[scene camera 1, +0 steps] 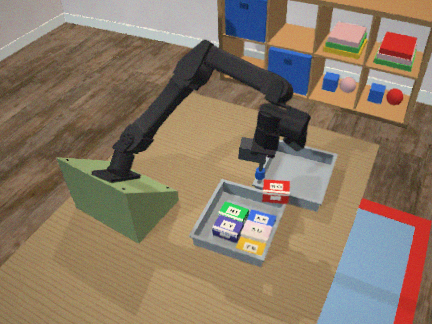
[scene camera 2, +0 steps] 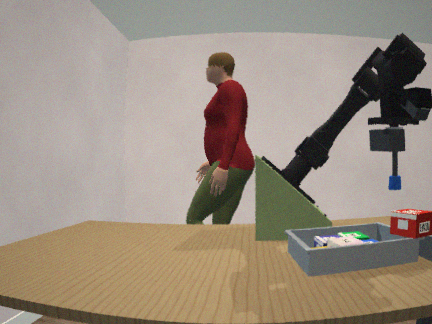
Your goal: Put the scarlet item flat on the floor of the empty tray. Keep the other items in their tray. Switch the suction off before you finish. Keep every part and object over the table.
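Frame: origin at the arm's base, x back, y left, z down, level; metres.
Seen in the pictures: hand, tool point: [scene camera 1: 259, 176] [scene camera 2: 394, 189]; arm's base, link origin: [scene camera 1: 117, 176] [scene camera 2: 287, 181].
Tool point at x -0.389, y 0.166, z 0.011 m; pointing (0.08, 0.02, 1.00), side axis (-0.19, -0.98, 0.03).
Offsets run from my tool point to a thing's middle. Level surfaces: height alone.
The scarlet box @[dx -0.050, dy +0.018, dz +0.065 m] [scene camera 1: 276, 191] [scene camera 2: 411, 223] sits at rim height where the two trays meet, apparently on their walls and not on a tray floor. The grey empty tray @[dx -0.079, dy +0.163, dz +0.113 m] [scene camera 1: 305, 172] is behind it in the scene camera 1 view. The other grey tray @[dx +0.022, dy -0.094, dz +0.113 m] [scene camera 1: 226, 251] [scene camera 2: 362, 261] holds green @[dx +0.052, dy -0.078, dz +0.116 m] [scene camera 1: 233, 211], navy @[dx +0.047, dy -0.132, dz +0.117 m] [scene camera 1: 227, 227], blue @[dx -0.035, dy -0.073, dz +0.118 m] [scene camera 1: 261, 218], pale pink @[dx -0.039, dy -0.125, dz +0.112 m] [scene camera 1: 256, 231] and yellow @[dx -0.040, dy -0.178, dz +0.120 m] [scene camera 1: 251, 245] items. My suction gripper [scene camera 1: 259, 176] [scene camera 2: 395, 186] has a blue cup, switched off and bearing nothing. It hangs above the scarlet box, with a visible gap in the scene camera 2 view.
The green wedge base [scene camera 1: 150, 215] [scene camera 2: 285, 215] carries the arm on the wooden table @[dz +0.138 m] [scene camera 1: 165, 285] [scene camera 2: 150, 270]. A shelf unit [scene camera 1: 322, 30] stands beyond the table. A blue mat [scene camera 1: 372, 250] with a red border lies at the right. A person [scene camera 2: 227, 125] stands behind the table.
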